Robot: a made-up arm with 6 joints. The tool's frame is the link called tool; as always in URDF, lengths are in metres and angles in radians. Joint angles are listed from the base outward.
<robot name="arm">
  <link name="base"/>
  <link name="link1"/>
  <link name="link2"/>
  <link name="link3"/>
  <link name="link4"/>
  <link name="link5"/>
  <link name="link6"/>
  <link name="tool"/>
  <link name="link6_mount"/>
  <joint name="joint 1" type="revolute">
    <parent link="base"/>
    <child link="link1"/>
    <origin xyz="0 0 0.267"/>
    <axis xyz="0 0 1"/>
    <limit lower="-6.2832" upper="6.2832"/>
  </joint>
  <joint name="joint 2" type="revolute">
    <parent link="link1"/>
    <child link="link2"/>
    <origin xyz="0 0 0" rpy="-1.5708 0 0"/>
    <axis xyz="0 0 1"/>
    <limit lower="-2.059" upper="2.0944"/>
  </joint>
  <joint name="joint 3" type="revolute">
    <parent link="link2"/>
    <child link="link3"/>
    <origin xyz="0.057 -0.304 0"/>
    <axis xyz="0 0 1"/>
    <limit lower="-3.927" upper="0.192"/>
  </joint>
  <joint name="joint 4" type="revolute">
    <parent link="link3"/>
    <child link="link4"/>
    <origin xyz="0.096 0.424 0" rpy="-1.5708 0 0"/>
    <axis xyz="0 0 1"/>
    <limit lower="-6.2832" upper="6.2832"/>
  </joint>
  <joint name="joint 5" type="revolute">
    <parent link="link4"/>
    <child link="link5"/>
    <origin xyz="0 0 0" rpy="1.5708 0 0"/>
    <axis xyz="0 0 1"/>
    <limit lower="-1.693" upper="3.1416"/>
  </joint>
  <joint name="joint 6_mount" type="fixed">
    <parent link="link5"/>
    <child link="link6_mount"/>
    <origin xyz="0.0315 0.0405 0"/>
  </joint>
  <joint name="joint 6" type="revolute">
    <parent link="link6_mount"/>
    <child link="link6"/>
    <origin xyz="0.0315 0.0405 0" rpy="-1.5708 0 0"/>
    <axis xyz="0 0 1"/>
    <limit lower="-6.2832" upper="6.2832"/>
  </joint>
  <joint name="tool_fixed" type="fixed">
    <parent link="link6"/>
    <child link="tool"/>
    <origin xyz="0 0 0"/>
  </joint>
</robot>
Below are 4 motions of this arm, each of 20 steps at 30 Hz.
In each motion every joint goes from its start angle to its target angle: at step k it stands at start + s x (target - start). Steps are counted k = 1, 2, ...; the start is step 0. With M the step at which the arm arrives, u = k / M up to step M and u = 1 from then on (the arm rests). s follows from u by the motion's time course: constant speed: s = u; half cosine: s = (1 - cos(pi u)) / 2; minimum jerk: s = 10 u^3 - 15 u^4 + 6 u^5.
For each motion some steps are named. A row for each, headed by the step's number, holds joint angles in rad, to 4 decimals.
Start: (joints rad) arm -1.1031 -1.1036 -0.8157 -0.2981 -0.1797 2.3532
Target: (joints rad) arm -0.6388 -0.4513 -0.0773 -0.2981 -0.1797 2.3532
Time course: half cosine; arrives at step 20
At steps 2, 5, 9, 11, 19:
2: -1.0917 -1.0876 -0.7976 -0.2981 -0.1797 2.3532
5: -1.0351 -1.0081 -0.7076 -0.2981 -0.1797 2.3532
9: -0.9073 -0.8285 -0.5043 -0.2981 -0.1797 2.3532
11: -0.8346 -0.7264 -0.3887 -0.2981 -0.1797 2.3532
19: -0.6417 -0.4553 -0.0818 -0.2981 -0.1797 2.3532

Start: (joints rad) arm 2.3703 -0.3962 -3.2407 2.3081 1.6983 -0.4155
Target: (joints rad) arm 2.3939 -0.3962 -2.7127 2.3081 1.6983 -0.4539
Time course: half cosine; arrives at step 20
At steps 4, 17, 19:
4: 2.3726 -0.3962 -3.1903 2.3081 1.6983 -0.4192
17: 2.3926 -0.3962 -2.7415 2.3081 1.6983 -0.4518
19: 2.3938 -0.3962 -2.7160 2.3081 1.6983 -0.4537

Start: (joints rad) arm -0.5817 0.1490 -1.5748 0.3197 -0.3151 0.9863
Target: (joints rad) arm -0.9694 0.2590 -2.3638 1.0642 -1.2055 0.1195
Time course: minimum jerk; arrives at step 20
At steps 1, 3, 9, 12, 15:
1: -0.5821 0.1491 -1.5757 0.3206 -0.3161 0.9853
3: -0.5920 0.1519 -1.5958 0.3395 -0.3388 0.9632
9: -0.7394 0.1938 -1.8958 0.6226 -0.6774 0.6336
12: -0.8463 0.2241 -2.1133 0.8279 -0.9229 0.3947
15: -0.9293 0.2476 -2.2821 0.9871 -1.1133 0.2092

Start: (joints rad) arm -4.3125 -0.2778 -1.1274 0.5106 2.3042 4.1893
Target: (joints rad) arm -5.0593 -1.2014 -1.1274 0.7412 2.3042 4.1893
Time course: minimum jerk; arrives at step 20
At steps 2, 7, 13, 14, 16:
2: -4.3189 -0.2857 -1.1274 0.5126 2.3042 4.1893
7: -4.4881 -0.4950 -1.1274 0.5648 2.3042 4.1893
13: -4.8837 -0.9842 -1.1274 0.6870 2.3042 4.1893
14: -4.9375 -1.0508 -1.1274 0.7036 2.3042 4.1893
16: -5.0160 -1.1479 -1.1274 0.7278 2.3042 4.1893

